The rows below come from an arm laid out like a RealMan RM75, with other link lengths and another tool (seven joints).
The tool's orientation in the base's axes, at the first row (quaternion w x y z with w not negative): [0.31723 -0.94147 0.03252 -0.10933]
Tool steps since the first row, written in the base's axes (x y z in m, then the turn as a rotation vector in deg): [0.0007 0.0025 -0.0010 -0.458 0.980 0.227]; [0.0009 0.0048 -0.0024 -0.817 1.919 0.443]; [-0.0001 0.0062 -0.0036 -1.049 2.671 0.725]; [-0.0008 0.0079 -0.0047 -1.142 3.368 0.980]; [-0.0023 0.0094 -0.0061 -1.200 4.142 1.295]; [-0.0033 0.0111 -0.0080 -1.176 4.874 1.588]
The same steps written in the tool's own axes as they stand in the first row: [0.0002 -0.0014 0.0024 -0.532 -0.922 0.299]; [-0.0002 -0.0024 0.0049 -0.964 -1.803 0.604]; [-0.0016 -0.0028 0.0064 -1.236 -2.575 0.777]; [-0.0027 -0.0035 0.0081 -1.371 -3.285 0.970]; [-0.0046 -0.0038 0.0098 -1.470 -4.092 1.169]; [-0.0061 -0.0040 0.0120 -1.488 -4.852 1.380]
